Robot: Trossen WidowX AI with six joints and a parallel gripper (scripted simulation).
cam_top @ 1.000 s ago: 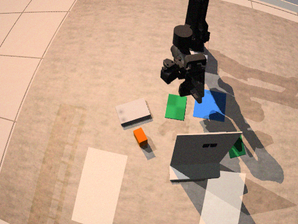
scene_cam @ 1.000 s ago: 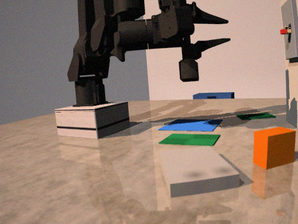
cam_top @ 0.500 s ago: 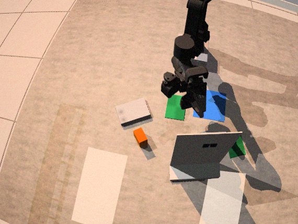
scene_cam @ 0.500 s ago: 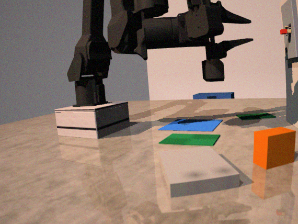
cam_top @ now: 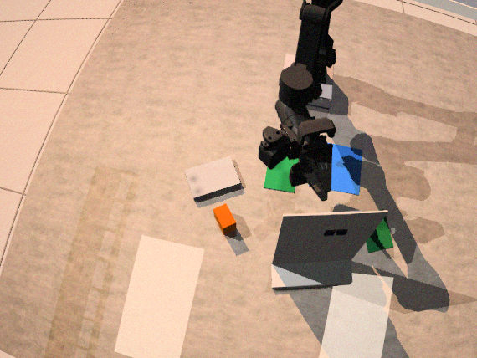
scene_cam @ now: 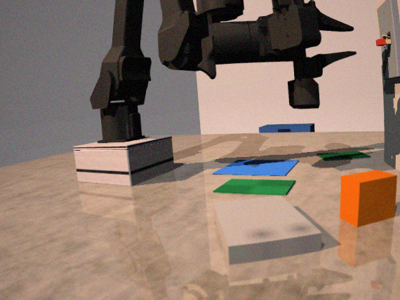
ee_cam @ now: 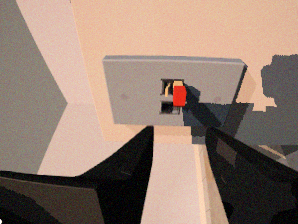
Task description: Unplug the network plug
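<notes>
Now: the network plug 50 mm ahead of my gripper tip and 10 mm to the left of it. The rest, counted from my gripper tip: orange block: 180 mm to the right, 170 mm below, 10 mm behind; then grey panel: 70 mm below, 70 mm ahead, 10 mm to the left; then blue square: 190 mm below, 170 mm behind, 50 mm to the left.
</notes>
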